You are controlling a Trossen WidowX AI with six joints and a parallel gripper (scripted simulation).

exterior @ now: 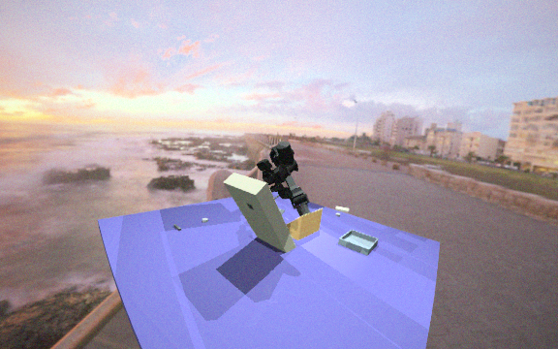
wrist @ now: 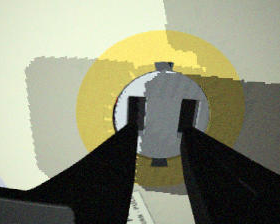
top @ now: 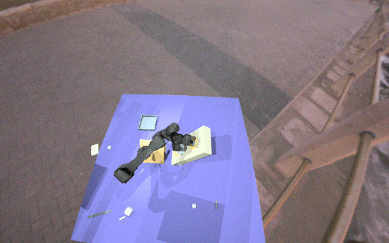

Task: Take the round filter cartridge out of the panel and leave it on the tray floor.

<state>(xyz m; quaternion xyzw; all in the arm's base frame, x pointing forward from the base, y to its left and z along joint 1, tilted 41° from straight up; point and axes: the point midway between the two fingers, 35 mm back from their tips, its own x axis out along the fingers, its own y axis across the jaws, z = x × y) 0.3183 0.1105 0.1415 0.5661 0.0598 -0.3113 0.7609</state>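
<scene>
Right now my gripper tip is 2 cm short of the round filter cartridge and 2 cm above it. From my gripper tip the other things lie so: service panel (2 cm behind, 9 cm below); then light-blue tray (40 cm behind, 29 cm to the left, 24 cm below); then thin stick (18 cm ahead, 37 cm to the right, 24 cm below).
</scene>
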